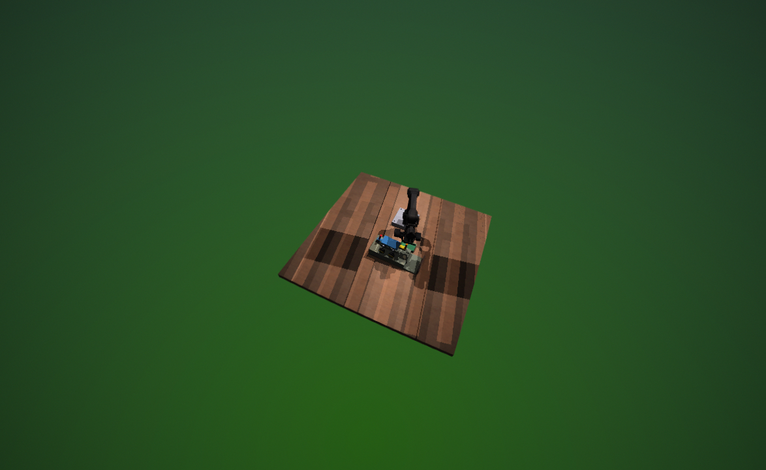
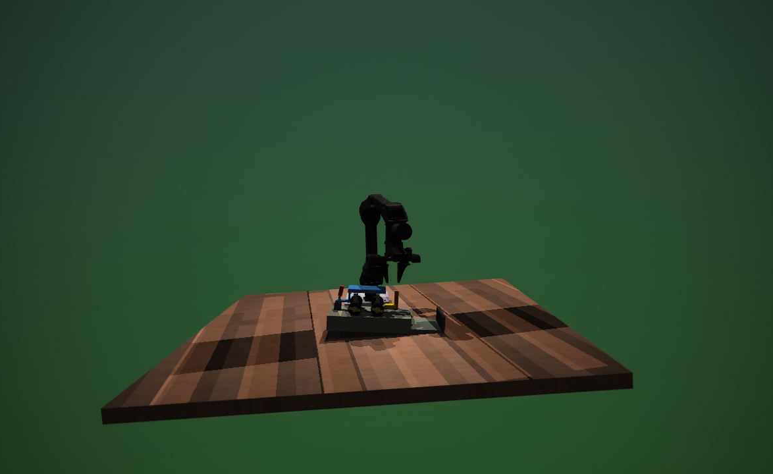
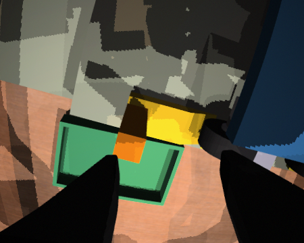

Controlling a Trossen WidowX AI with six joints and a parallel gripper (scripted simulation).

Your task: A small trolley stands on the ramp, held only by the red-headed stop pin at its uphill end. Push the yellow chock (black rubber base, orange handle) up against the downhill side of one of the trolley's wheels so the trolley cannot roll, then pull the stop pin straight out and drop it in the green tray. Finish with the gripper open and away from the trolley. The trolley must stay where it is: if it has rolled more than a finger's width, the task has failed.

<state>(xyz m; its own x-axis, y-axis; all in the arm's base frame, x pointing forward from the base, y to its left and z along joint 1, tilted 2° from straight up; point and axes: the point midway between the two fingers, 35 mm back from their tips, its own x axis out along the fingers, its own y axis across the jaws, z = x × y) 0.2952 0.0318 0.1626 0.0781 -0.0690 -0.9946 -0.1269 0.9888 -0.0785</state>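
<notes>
Now: gripper tip 190 mm to the left of the red-headed stop pin, 30 mm above it and 10 mm past it. Also, from my gripper tip: trolley 100 mm to the right, 50 mm below, 30 mm ahead; ramp 110 mm below, 100 mm to the right, 30 mm ahead; yellow chock 70 mm below, 10 mm to the right, 10 mm behind.
</notes>
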